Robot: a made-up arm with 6 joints. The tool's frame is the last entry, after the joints.
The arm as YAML. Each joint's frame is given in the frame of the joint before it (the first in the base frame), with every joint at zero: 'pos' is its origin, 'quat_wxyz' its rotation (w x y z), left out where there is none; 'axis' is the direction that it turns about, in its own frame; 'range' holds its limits. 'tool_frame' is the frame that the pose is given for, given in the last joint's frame.
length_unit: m
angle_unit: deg
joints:
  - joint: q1
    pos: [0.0, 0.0, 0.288]
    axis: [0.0, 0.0, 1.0]
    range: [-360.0, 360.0]
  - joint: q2
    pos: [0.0, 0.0, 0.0]
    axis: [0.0, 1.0, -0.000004]
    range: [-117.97, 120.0]
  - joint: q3
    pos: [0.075, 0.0, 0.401]
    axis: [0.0, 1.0, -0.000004]
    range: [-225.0, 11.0]
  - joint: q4
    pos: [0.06, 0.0, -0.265]
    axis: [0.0, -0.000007, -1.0]
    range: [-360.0, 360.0]
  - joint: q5
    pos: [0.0, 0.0, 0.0]
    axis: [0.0, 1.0, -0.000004]
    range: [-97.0, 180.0]
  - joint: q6
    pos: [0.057, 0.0, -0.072]
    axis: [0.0, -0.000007, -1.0]
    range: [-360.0, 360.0]
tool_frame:
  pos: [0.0, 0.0, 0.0]
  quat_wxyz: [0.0, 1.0, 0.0, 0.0]
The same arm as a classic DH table. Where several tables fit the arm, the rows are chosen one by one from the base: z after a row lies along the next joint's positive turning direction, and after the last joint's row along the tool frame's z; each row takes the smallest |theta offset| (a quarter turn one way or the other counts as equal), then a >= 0, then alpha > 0; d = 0 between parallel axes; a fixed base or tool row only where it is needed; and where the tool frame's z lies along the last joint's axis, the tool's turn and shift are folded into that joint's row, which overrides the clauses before.
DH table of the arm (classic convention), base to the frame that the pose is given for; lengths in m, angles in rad. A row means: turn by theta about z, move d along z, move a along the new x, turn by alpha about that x. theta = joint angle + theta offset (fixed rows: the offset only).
q1: theta offset 0, d 0.288, a 0, alpha -1.5708
q2: theta offset -1.3859, d 0, a 0.408, alpha 0
q3: theta offset 1.3859, d 0, a 0.06, alpha -1.5708
q4: theta offset 0, d 0.265, a 0, alpha 1.5708
q5: theta offset 0, d 0, a 0.057, alpha -1.5708
q6: theta offset 0, d 0.072, a 0, alpha 0
Joint limits (rad, base to tool): -6.2832..6.2832 -2.059..2.0944 -3.927..0.192 -6.2832..6.2832 -1.693..3.1416 -6.2832..6.2832

